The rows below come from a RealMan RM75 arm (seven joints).
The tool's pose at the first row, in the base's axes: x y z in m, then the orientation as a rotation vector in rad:
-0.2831 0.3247 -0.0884 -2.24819 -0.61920 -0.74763
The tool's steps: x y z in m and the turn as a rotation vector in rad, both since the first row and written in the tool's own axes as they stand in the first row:
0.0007 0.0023 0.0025 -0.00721 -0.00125 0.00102
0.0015 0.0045 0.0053 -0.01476 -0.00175 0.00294
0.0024 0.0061 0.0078 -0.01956 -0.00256 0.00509
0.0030 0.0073 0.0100 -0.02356 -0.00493 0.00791
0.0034 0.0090 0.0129 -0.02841 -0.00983 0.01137
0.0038 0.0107 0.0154 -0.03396 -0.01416 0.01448
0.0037 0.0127 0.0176 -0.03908 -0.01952 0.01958
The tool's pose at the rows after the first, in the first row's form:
-0.2804 0.3251 -0.0905 -2.25555 -0.61684 -0.74913
-0.2775 0.3259 -0.0926 -2.26298 -0.61297 -0.75116
-0.2751 0.3269 -0.0943 -2.26809 -0.60964 -0.75145
-0.2732 0.3278 -0.0958 -2.27335 -0.60647 -0.74933
-0.2709 0.3289 -0.0980 -2.28076 -0.60353 -0.74453
-0.2687 0.3296 -0.1000 -2.28845 -0.60054 -0.74084
-0.2668 0.3299 -0.1023 -2.29654 -0.59580 -0.73480

